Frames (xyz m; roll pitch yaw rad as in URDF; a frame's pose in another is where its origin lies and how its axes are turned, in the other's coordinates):
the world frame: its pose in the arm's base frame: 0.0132 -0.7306 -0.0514 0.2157 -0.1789 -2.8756
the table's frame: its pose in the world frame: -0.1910 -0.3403 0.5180 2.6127 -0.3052 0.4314
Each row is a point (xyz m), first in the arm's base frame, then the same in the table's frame.
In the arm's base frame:
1: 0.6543 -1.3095 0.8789
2: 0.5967 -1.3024 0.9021
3: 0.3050 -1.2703 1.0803
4: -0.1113 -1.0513 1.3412
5: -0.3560 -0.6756 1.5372
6: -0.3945 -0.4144 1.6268
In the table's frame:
1: 0.5061 -0.9493 -0.7365
2: 0.5534 -0.9123 -0.7191
3: 0.8266 -0.7084 -0.6786
4: 1.1300 -0.2674 -0.6254
5: 1.2023 0.2166 -0.6269
6: 1.1395 0.4844 -0.6727

